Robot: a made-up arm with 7 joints.
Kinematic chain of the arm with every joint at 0, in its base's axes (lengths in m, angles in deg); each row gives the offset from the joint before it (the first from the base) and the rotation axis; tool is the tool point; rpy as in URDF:
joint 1: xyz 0 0 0.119 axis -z
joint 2: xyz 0 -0.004 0.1 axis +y
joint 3: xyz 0 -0.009 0.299 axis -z
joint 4: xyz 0 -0.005 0.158 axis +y
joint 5: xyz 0 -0.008 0.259 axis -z
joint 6: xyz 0 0 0.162 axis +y
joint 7: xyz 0 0 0.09 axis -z
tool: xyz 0 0 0 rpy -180 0 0
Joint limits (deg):
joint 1: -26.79..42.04
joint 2: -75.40..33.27
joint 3: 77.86..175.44
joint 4: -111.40..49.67
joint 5: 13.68..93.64
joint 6: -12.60..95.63
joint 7: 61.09..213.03
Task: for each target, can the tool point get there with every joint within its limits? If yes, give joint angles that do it. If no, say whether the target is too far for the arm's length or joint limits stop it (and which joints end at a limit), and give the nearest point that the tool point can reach.
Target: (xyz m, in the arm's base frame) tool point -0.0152 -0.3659 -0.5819
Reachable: no: joint limits stop it (at a limit: joint 1, joint 2, joint 4, joint 5) | nearest point -0.5828 -0.4555 0.0463 | short by 0.851 m
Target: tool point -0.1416 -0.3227 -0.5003
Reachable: no: joint limits stop it (at a limit: joint 1, joint 2, joint 4, joint 5) | nearest point -0.5991 -0.4285 0.0365 | short by 0.713 m
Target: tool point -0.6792 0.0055 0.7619
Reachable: yes | joints -8.77 -64.94 164.50 -40.91 33.89 77.88 85.91
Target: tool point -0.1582 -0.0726 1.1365
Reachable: yes | joints -2.03 0.89 139.23 19.73 86.90 42.24 172.00
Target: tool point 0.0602 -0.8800 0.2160
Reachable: no: joint limits stop it (at a limit: joint 1, joint 2, joint 4, joint 5) | nearest point -0.4114 -0.6566 0.3470 | short by 0.538 m
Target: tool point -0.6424 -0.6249 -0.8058
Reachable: no: too far | nearest point -0.6642 -0.4448 0.0118 | short by 0.837 m
